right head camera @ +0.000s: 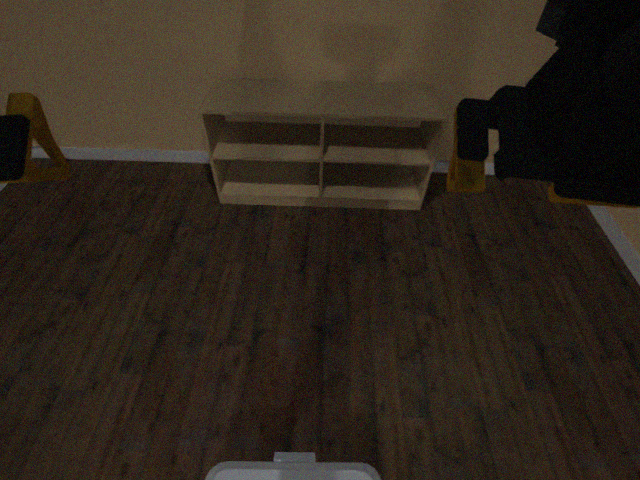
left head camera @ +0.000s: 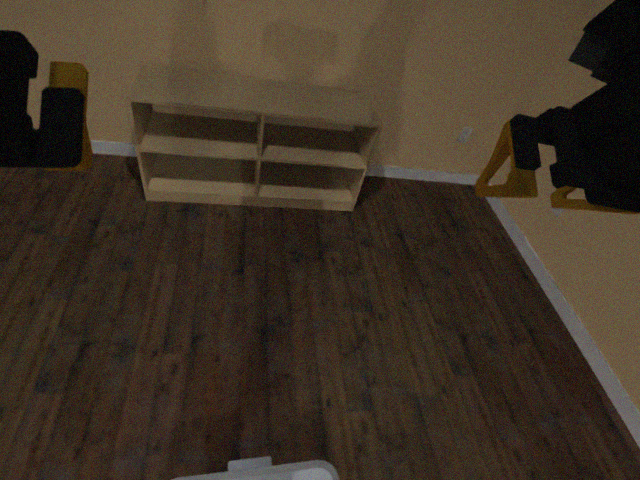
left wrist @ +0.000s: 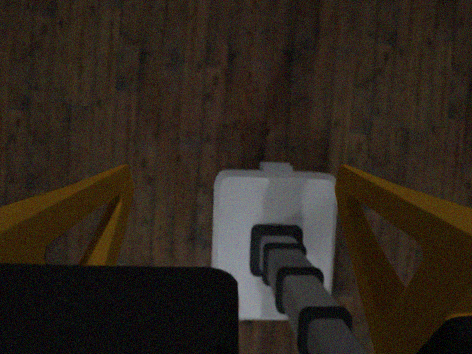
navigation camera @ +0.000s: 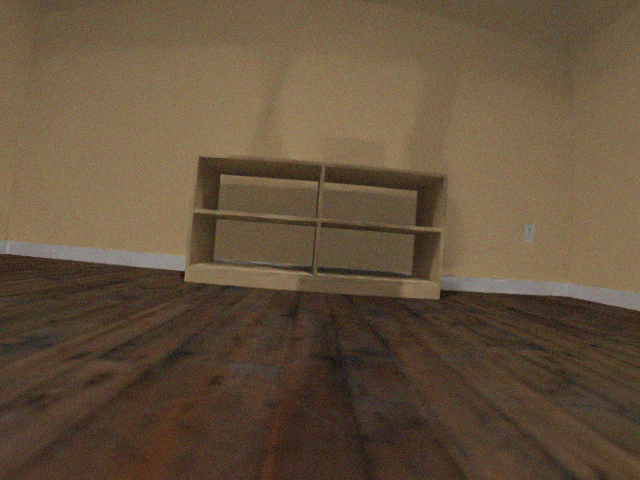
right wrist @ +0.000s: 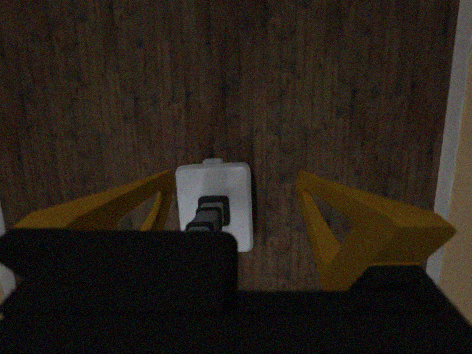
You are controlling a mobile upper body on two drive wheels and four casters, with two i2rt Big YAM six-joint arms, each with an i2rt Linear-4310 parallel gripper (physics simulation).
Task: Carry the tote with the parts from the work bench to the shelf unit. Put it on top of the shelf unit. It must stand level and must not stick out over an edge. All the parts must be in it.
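Frame: origin at the left arm's base, x ahead, y left, z up, level; centimetres.
Seen in the pictures: left gripper, fingertip midpoint: (right head camera: pixel 16 174) (left head camera: pixel 19 159) (left wrist: pixel 234 176); right gripper, fingertip midpoint: (right head camera: pixel 499 190) (left head camera: pixel 515 195) (right wrist: pixel 235 177).
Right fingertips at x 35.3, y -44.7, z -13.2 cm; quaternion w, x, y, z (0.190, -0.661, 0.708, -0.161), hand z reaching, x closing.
A point is followed by its place in that frame.
The shelf unit (left head camera: pixel 199 150) {y -0.1, x 175.0, z -106.5 cm} (right head camera: pixel 320 100) {y -29.6, x 185.5, z -80.0 cm} (navigation camera: pixel 248 274) {y 0.1, x 172.5, z -135.1 cm} is light wood, with two columns and two levels of open compartments. It stands against the far wall, beyond a stretch of floor. My left gripper (left wrist: pixel 234 176) {y -0.3, x 35.7, z -12.5 cm} is open, with its orange fingers wide apart and nothing between them; it is partly cut off at the left of both head camera views. My right gripper (right wrist: pixel 235 177) {y -44.7, x 35.3, z -13.2 cm} (left head camera: pixel 543 198) (right head camera: pixel 516 188) {y -44.7, x 35.3, z -13.2 cm} is open and holds nothing. Both grippers are in the air, well in front of the shelf unit. The tote, the parts and the work bench do not show.
The robot's white base (left head camera: pixel 289 471) {y -33.6, x 29.8, z -115.0 cm} (right head camera: pixel 294 471) {y -22.8, x 29.4, z -115.0 cm} (left wrist: pixel 230 200) {y -3.3, x 20.1, z -115.0 cm} (right wrist: pixel 240 185) {y -41.6, x 17.1, z -115.0 cm} shows below the arms. The dark wood floor (navigation camera: pixel 310 387) {y -26.1, x 77.6, z -141.0 cm} runs to the shelf unit. A side wall with a white baseboard (left head camera: pixel 547 284) {y -198.6, x 108.3, z -136.3 cm} (right wrist: pixel 447 150) {y -196.0, x 33.1, z -136.9 cm} is at the right. A wall outlet (navigation camera: pixel 528 232) {y -169.2, x 207.5, z -100.7 cm} is right of the shelf unit.
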